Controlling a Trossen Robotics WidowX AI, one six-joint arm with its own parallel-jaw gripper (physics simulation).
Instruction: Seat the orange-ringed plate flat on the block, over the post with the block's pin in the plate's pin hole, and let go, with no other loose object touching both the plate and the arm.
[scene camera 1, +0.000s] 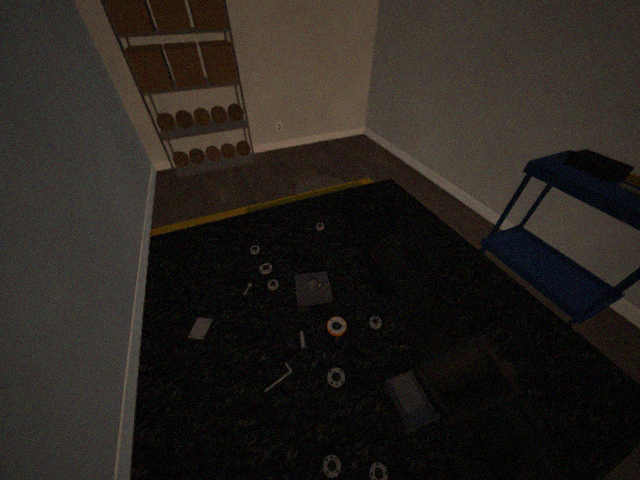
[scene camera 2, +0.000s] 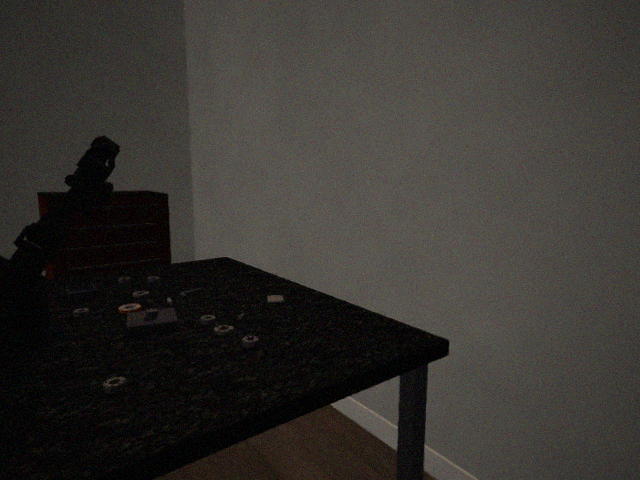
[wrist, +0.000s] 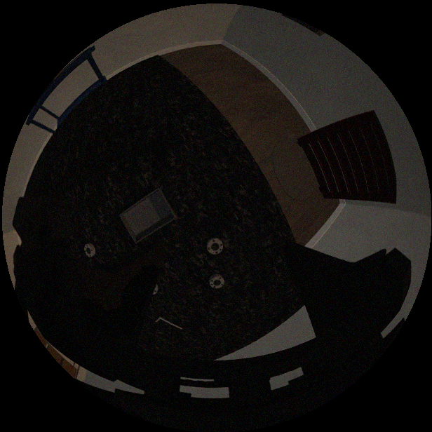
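Observation:
The orange-ringed plate lies flat on the dark table, apart from the block. It does not show in the wrist view. The grey square block rests on the table beside it. Its short round post stands bare, and a tiny pin shows next to the post in scene view 1. My gripper is open with nothing between its fingers. Its dark fingers are hard to make out, and I cannot tell its exact place. The dark arm stands at the left in scene view 2.
Several plain pale plates lie around, including one near the orange-ringed plate and one to its right. A hex key, a small white cylinder, a pale card and a grey tray are on the table.

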